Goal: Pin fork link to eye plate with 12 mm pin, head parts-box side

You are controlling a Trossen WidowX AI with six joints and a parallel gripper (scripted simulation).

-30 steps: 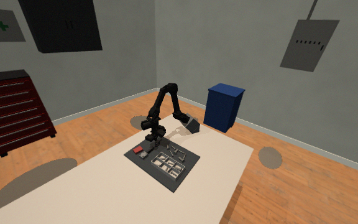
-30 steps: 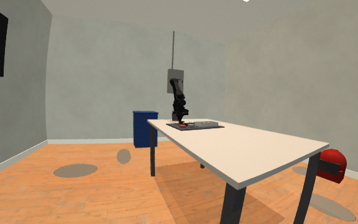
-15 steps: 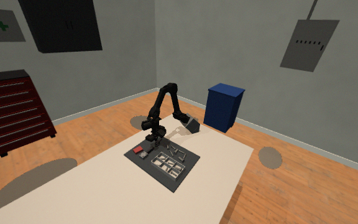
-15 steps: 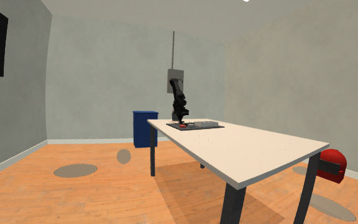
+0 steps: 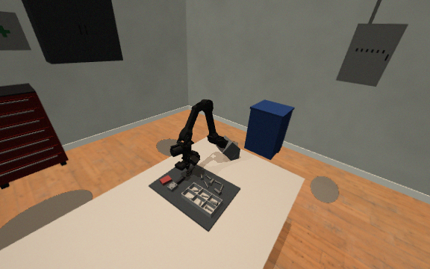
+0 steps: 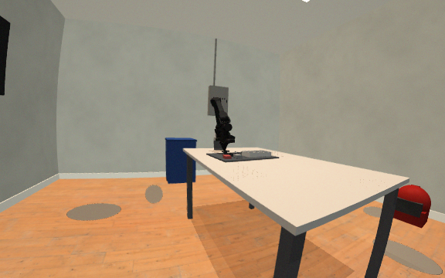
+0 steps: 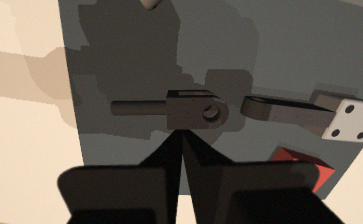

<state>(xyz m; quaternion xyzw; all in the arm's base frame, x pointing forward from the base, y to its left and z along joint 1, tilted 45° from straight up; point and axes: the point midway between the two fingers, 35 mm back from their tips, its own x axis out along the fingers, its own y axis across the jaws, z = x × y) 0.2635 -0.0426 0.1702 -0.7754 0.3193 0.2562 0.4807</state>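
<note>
The fork link lies 20 mm to the left of my hand and 40 mm below it. Round my hand: eye plate: 80 mm ahead, 20 mm to the left, 50 mm below; then dark mat: 70 mm ahead, 120 mm to the left, 70 mm below; then red block: 150 mm ahead, 50 mm to the right, 50 mm below.
</note>
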